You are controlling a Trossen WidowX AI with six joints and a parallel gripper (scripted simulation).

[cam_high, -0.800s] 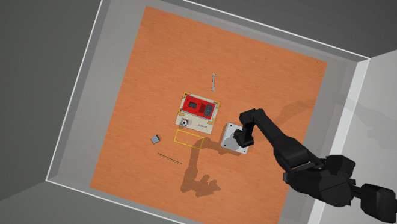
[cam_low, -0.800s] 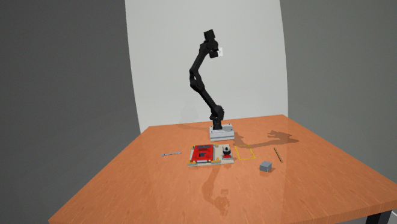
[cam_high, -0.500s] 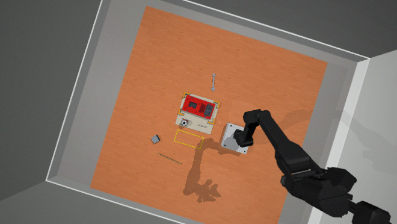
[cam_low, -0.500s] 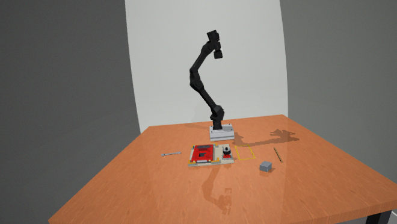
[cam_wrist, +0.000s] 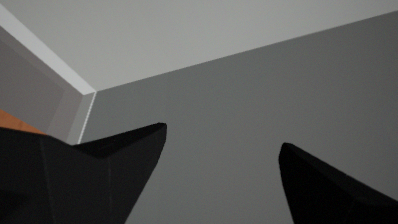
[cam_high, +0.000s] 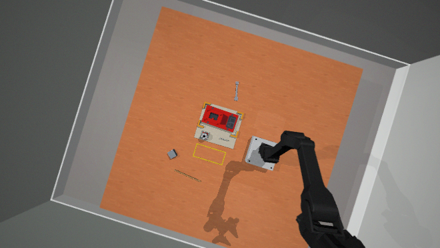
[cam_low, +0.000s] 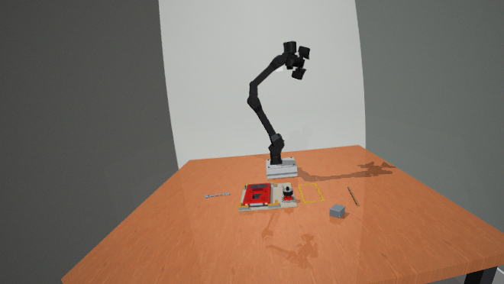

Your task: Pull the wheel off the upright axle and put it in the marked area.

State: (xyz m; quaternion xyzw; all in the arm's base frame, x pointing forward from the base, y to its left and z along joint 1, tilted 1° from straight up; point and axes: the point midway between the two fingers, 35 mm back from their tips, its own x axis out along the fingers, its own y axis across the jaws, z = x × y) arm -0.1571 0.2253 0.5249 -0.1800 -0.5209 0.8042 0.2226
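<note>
The axle is 540 mm ahead of my gripper tip, 180 mm to the right of it and 550 mm below it. Also, from my gripper tip: wheel: 540 mm ahead, 180 mm to the right, 550 mm below; thin dark rod: 550 mm ahead, 80 mm to the left, 590 mm below.
</note>
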